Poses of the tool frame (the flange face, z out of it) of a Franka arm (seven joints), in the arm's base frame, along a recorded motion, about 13 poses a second.
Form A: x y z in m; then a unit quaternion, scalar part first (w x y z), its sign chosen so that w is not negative.
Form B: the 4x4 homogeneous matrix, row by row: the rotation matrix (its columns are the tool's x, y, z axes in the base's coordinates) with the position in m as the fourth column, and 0 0 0 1 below. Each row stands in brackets. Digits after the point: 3 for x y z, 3 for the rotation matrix.
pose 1, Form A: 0.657 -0.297 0.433 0.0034 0.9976 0.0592 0.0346
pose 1, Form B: [[0.991 0.118 0.069 0.657], [0.118 -0.993 -0.003 -0.297], [0.069 0.011 -0.998 0.433], [0 0 0 1]]
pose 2, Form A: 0.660 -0.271 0.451 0.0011 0.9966 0.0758 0.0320
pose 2, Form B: [[0.986 0.151 0.064 0.660], [0.151 -0.989 0.003 -0.271], [0.064 0.007 -0.998 0.451], [0 0 0 1]]
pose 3, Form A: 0.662 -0.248 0.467 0.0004 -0.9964 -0.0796 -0.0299
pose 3, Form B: [[0.986 0.159 0.060 0.662], [0.159 -0.987 0.006 -0.248], [0.060 0.004 -0.998 0.467], [0 0 0 1]]
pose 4, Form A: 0.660 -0.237 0.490 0.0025 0.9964 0.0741 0.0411
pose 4, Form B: [[0.986 0.147 0.082 0.660], [0.148 -0.989 0.001 -0.237], [0.082 0.011 -0.997 0.490], [0 0 0 1]]
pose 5, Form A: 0.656 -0.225 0.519 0.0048 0.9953 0.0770 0.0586
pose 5, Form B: [[0.981 0.153 0.117 0.656], [0.154 -0.988 -0.001 -0.225], [0.116 0.019 -0.993 0.519], [0 0 0 1]]
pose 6, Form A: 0.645 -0.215 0.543 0.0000 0.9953 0.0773 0.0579
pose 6, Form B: [[0.981 0.154 0.115 0.645], [0.154 -0.988 0.009 -0.215], [0.115 0.009 -0.993 0.543], [0 0 0 1]]
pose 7, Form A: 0.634 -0.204 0.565 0.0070 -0.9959 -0.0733 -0.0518
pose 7, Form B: [[0.984 0.147 0.102 0.634], [0.145 -0.989 0.022 -0.204], [0.104 -0.006 -0.995 0.565], [0 0 0 1]]
